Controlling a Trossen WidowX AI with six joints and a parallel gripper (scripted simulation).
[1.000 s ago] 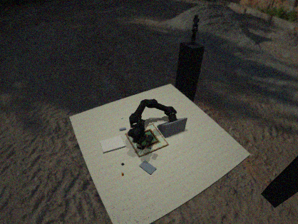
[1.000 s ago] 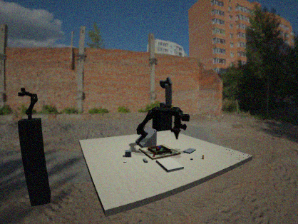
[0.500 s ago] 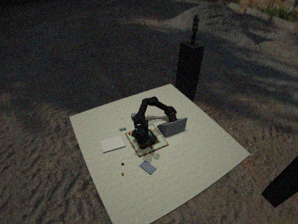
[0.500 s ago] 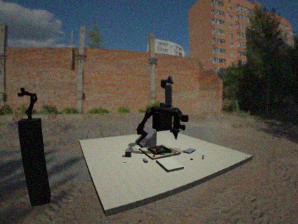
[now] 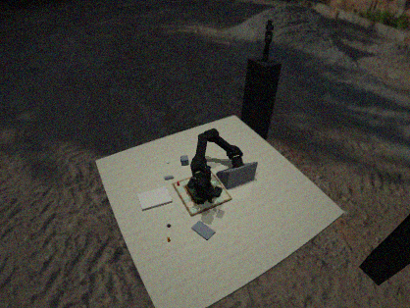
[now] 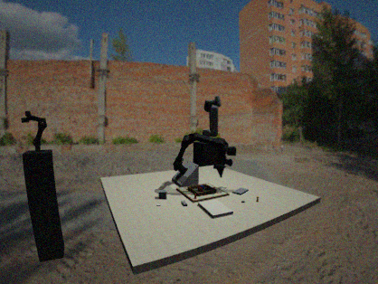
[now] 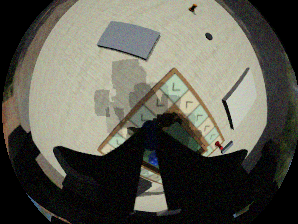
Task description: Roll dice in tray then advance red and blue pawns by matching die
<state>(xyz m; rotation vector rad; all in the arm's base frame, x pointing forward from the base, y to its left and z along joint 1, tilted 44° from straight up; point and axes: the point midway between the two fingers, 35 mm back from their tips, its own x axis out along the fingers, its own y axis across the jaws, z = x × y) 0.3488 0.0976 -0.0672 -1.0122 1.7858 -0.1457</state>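
Now: the green tray 6 cm behind my gripper tip, 13 cm to the right of it and 12 cm below it. Round my gripper tip: blue pawn: 1 cm above; then white flat plate: 23 cm ahead, 23 cm to the right, 11 cm below; then grey-blue flat plate: 8 cm ahead, 13 cm to the left, 12 cm below.
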